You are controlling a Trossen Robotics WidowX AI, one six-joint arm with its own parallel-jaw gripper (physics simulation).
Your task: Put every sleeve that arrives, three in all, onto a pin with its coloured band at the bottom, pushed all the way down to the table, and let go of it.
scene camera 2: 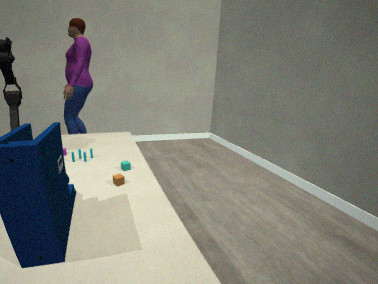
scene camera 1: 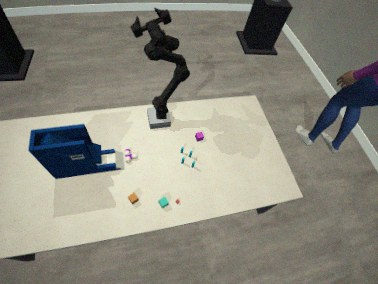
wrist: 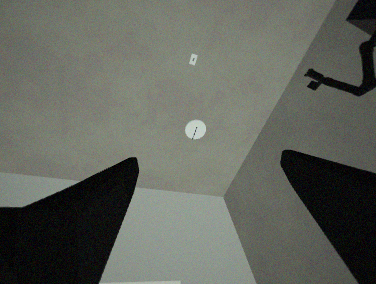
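Note:
A white sleeve with magenta parts (scene camera 1: 128, 156) lies on the table just off the mouth of the blue dispenser (scene camera 1: 67, 159) (scene camera 2: 37, 200); it is too small to tell whether more than one sleeve lies there. Several thin teal pins stand upright in a group near the table's middle, among them a front right pin (scene camera 1: 193, 164) and a right pin (scene camera 2: 91, 153). No sleeve shows on them. My gripper (scene camera 1: 149, 20) (wrist: 208, 160) is open and empty, raised high behind the table's back edge, far from the sleeve and the pins. The dispenser hides the sleeve in scene camera 2.
A magenta cube (scene camera 1: 200, 136) (scene camera 2: 64, 151) lies behind the pins. An orange cube (scene camera 1: 133, 198) (scene camera 2: 118, 180), a teal cube (scene camera 1: 163, 202) (scene camera 2: 125, 165) and a small red piece (scene camera 1: 177, 201) lie towards the front edge. A person (scene camera 2: 80, 60) stands beyond the table.

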